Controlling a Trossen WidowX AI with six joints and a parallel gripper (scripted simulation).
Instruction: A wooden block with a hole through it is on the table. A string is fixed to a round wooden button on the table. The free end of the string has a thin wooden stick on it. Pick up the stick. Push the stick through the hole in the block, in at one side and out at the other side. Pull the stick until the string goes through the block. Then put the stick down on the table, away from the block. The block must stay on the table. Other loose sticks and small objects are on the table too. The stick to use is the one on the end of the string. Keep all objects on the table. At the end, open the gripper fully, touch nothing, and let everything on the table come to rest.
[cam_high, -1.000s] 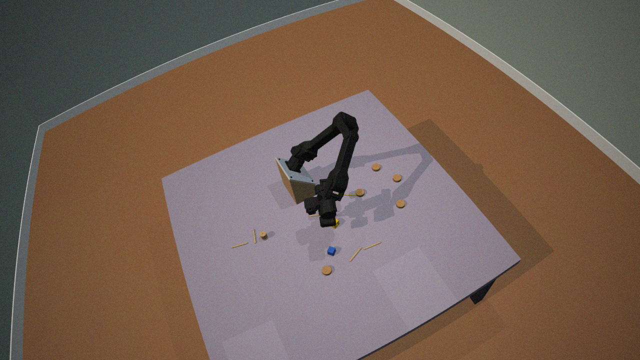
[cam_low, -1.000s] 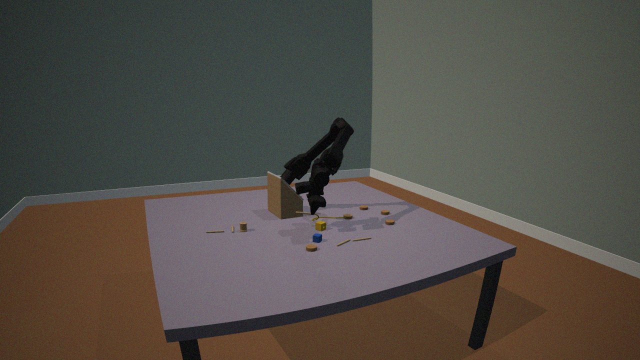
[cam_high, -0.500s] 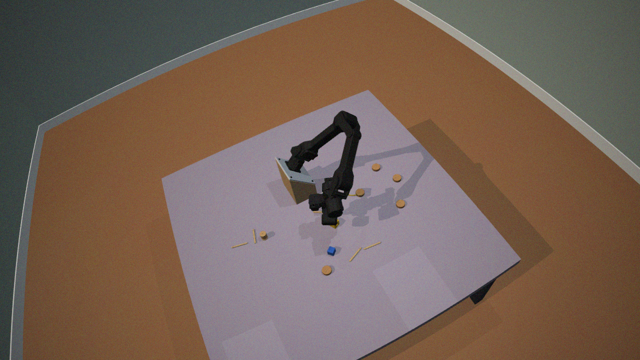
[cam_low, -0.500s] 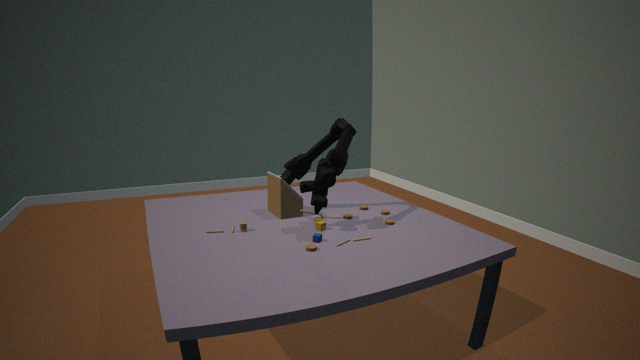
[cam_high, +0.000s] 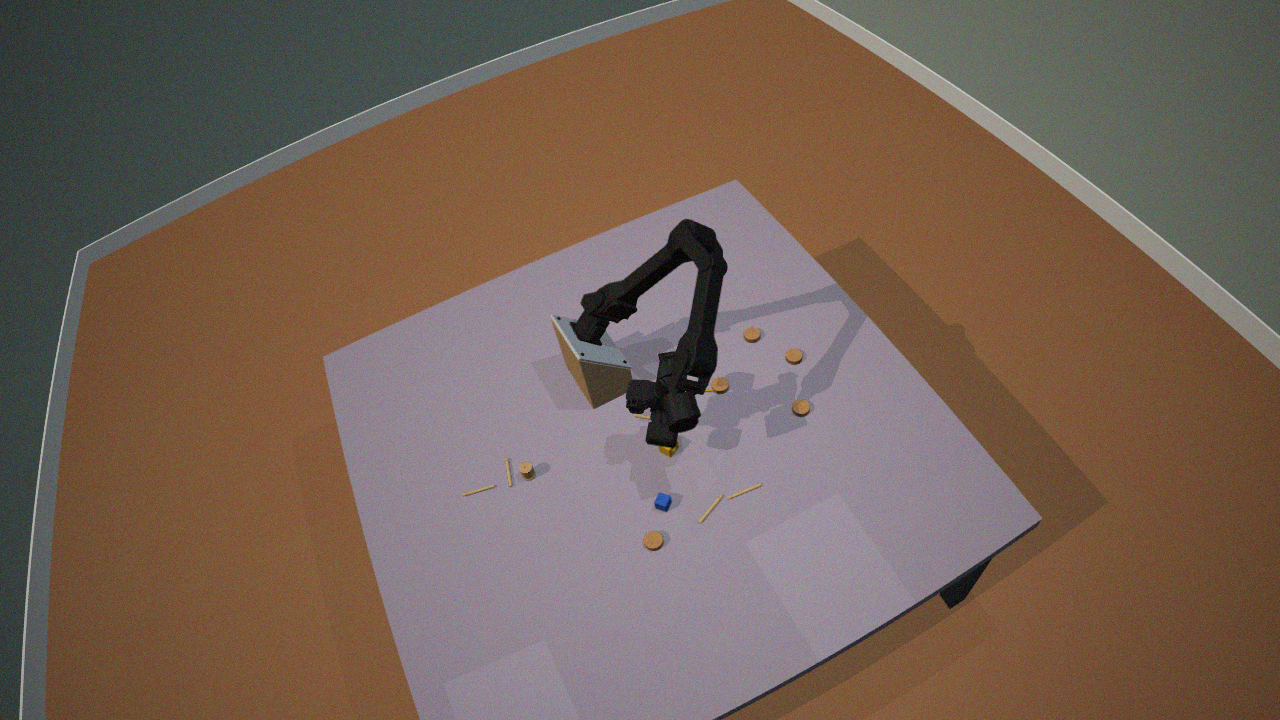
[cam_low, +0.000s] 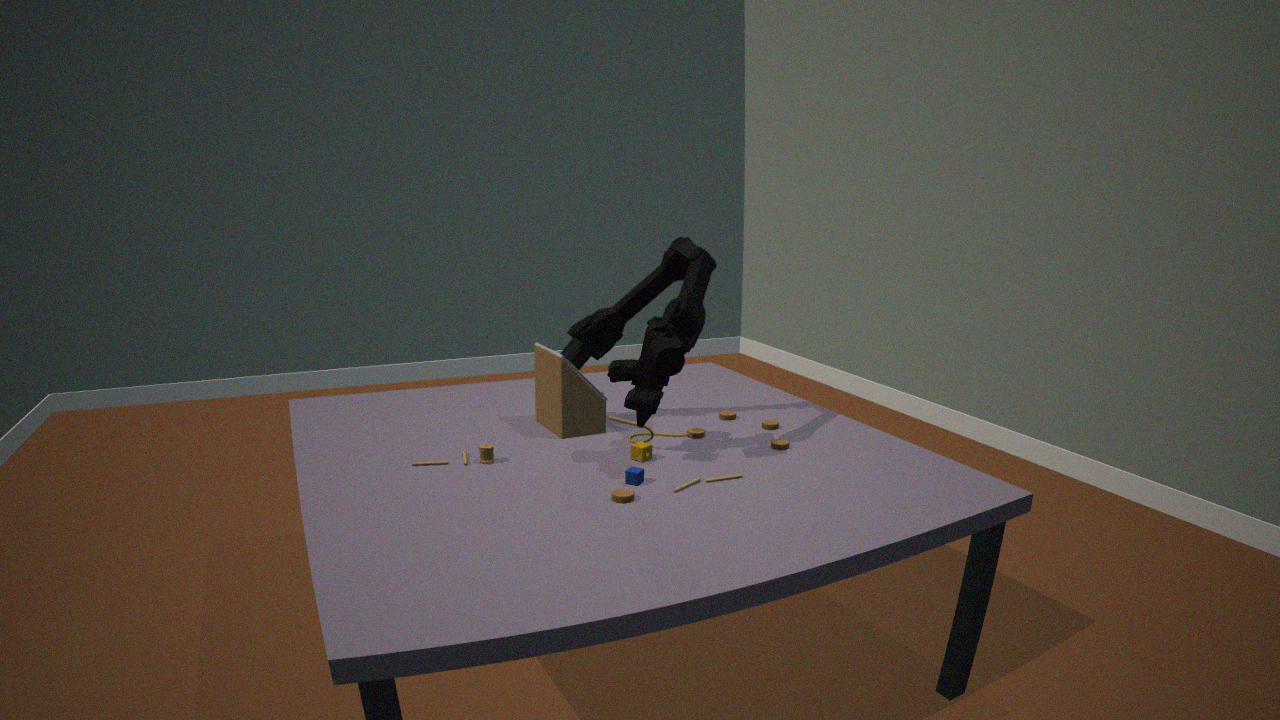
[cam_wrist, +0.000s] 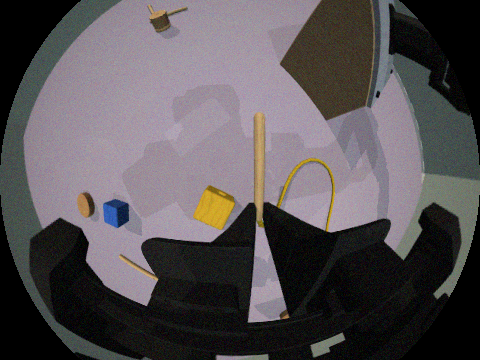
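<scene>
My gripper tip is 30 mm short of the yellow block, 10 mm to the left of it and 40 mm above it. From my gripper tip the other things lie so: blue cube (150 mm ahead, 80 mm to the right, 50 mm below); round wooden button (60 mm behind, 160 mm to the left, 50 mm below); thin wooden stick (10 mm behind, 10 mm to the right).
</scene>
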